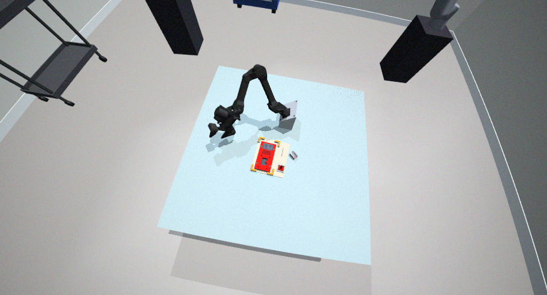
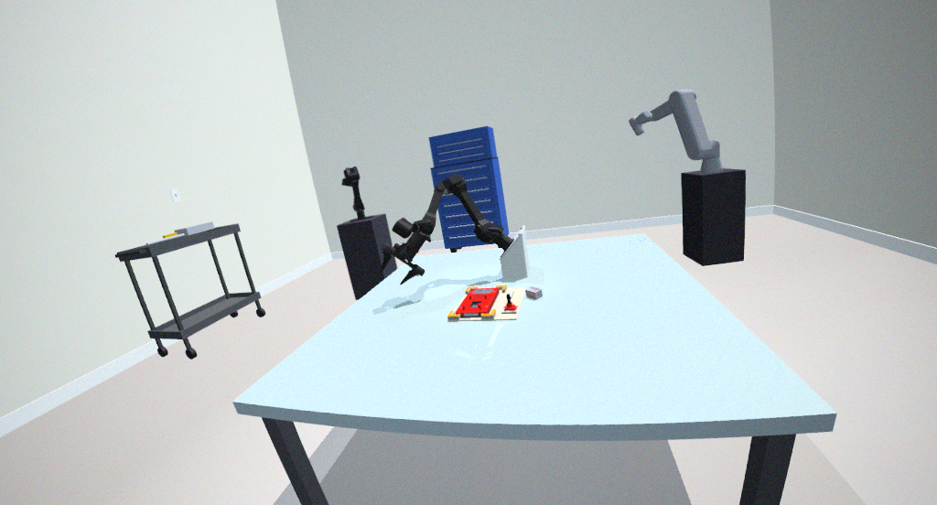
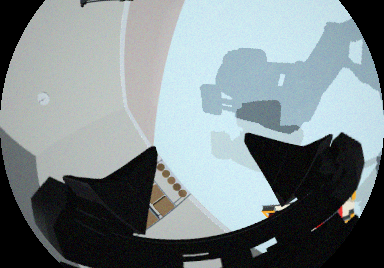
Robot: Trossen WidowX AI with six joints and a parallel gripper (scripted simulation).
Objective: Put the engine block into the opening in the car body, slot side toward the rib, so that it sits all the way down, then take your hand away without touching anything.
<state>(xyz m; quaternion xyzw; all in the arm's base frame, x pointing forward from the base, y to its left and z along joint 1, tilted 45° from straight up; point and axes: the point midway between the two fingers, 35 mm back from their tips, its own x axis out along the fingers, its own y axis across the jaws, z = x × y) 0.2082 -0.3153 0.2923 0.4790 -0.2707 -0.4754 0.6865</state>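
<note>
Now: the grey engine block 53 cm to the left of my gripper tip, 10 cm below it and 4 cm ahead of it.
</note>
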